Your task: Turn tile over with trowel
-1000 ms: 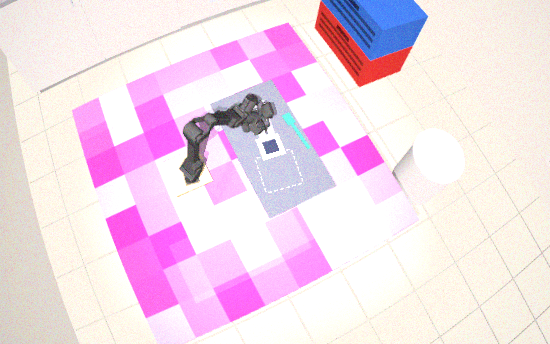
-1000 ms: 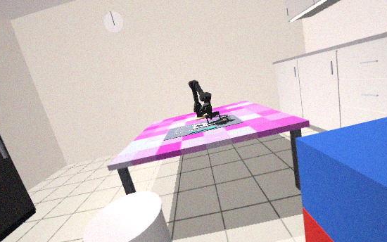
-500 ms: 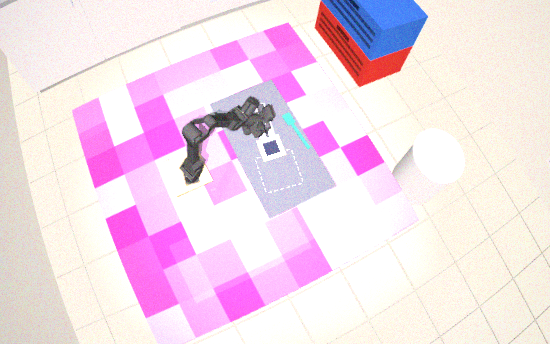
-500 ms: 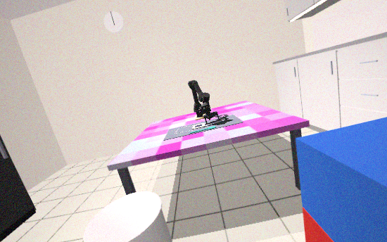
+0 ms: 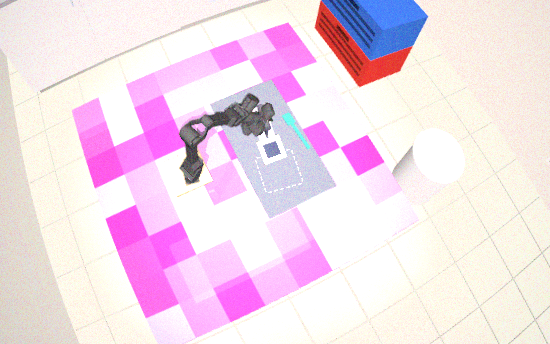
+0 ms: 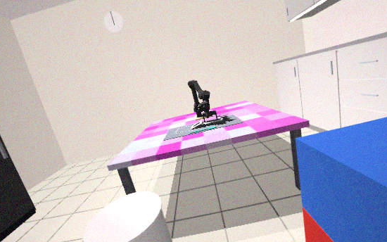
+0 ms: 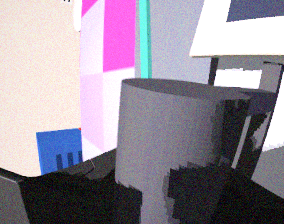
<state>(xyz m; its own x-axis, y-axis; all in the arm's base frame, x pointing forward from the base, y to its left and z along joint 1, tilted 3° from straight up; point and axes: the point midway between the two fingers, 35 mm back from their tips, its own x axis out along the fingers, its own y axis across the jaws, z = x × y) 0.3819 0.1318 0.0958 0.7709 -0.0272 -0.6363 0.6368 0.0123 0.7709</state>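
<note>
My gripper tip is 3 cm past the white tile, 11 cm to the left of it and 5 cm above it. Also, from my gripper tip: teal trowel (12 cm ahead, 2 cm to the right, 7 cm below).
</note>
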